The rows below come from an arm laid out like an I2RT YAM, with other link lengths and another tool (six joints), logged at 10 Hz.
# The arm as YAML. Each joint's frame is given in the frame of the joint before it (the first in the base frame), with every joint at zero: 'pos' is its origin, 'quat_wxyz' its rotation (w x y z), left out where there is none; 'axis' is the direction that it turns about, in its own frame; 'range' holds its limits. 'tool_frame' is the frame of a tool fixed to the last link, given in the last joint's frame.
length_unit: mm
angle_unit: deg
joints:
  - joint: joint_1
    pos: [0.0, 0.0, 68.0]
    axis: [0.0, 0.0, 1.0]
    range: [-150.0, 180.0]
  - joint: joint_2
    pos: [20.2, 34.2, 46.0]
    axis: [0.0, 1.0, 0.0]
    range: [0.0, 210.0]
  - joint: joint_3
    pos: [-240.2, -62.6, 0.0]
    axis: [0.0, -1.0, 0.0]
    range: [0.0, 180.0]
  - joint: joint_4
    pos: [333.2, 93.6, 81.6]
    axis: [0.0, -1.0, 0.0]
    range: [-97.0, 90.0]
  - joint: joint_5
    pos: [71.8, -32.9, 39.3]
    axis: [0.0, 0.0, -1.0]
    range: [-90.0, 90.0]
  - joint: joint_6
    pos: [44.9, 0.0, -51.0]
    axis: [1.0, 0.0, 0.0]
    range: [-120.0, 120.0]
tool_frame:
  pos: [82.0, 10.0, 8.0]
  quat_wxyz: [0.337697, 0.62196, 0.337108, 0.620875]
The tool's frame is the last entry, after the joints.
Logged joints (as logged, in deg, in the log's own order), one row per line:
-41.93 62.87 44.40 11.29 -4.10 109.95
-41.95 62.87 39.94 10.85 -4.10 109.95
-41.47 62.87 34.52 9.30 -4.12 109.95
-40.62 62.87 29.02 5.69 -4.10 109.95
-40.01 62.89 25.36 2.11 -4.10 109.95
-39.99 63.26 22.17 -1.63 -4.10 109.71
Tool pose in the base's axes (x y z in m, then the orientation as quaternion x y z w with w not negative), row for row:
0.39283 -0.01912 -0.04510 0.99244 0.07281 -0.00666 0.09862
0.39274 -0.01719 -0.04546 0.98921 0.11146 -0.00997 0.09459
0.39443 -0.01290 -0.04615 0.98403 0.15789 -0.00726 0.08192
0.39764 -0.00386 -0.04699 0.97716 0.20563 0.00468 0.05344
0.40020 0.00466 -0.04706 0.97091 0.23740 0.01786 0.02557
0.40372 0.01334 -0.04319 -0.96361 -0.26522 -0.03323 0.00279
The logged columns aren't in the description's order. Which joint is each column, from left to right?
Columns, left to right: joint_4, joint_3, joint_6, joint_5, joint_1, joint_2.
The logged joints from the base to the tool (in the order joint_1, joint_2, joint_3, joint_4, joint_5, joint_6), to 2 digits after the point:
-4.10 109.95 62.87 -41.93 11.29 44.40
-4.10 109.95 62.87 -41.95 10.85 39.94
-4.12 109.95 62.87 -41.47 9.30 34.52
-4.10 109.95 62.87 -40.62 5.69 29.02
-4.10 109.95 62.89 -40.01 2.11 25.36
-4.10 109.71 63.26 -39.99 -1.63 22.17

